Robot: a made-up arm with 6 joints.
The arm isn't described. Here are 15 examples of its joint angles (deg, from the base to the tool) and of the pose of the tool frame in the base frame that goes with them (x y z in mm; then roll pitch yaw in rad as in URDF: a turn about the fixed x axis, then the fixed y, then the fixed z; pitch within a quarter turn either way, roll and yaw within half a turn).
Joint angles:
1: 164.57 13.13 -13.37 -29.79 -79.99 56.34
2: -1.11 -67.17 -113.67 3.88 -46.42 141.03
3: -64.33 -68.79 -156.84 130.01 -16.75 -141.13
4: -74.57 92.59 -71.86 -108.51 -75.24 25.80
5: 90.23 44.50 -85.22 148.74 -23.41 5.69
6: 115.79 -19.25 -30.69 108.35 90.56 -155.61
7: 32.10 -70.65 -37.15 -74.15 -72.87 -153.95
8: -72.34 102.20 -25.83 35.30 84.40 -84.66
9: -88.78 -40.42 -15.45 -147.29 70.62 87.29
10: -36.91 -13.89 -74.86 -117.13 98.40 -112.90
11: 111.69 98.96 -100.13 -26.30 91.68 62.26
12: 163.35 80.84 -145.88 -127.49 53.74 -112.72
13: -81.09 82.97 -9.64 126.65 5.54 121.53
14: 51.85 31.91 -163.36 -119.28 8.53 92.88
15: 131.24 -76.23 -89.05 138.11 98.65 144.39
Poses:
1: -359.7 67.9 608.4 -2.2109 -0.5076 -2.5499
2: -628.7 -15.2 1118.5 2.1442 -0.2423 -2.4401
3: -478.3 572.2 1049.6 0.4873 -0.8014 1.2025
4: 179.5 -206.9 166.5 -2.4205 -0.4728 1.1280
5: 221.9 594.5 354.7 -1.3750 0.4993 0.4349
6: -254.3 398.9 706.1 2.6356 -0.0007 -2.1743
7: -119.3 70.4 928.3 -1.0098 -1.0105 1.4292
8: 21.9 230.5 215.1 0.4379 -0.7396 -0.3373
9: -110.4 -372.1 667.7 1.9885 0.1447 -1.7441
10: 256.4 -457.0 1038.4 0.0675 -0.4699 3.0626
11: 6.3 327.4 -166.7 1.0019 0.6951 -1.0239
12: -840.5 410.2 346.0 -0.8555 -0.7838 1.5866
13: -180.8 148.6 274.6 -1.9705 -0.3835 1.8339
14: 393.7 552.4 1181.0 2.3069 -0.4416 1.5602
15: 307.5 -370.3 1248.9 -0.3327 -0.2365 -2.3102
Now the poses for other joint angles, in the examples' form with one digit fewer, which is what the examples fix.
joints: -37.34 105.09 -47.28 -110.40 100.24 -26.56
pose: -175 -148 -33 -1.353 -0.519 -2.121
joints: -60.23 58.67 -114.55 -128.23 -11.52 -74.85
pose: 417 -607 334 -0.739 0.421 -1.682
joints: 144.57 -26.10 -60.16 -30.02 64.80 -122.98
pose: -321 344 862 -0.847 0.695 0.557
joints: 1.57 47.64 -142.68 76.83 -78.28 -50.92
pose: 589 -175 934 -2.736 -0.753 -0.705
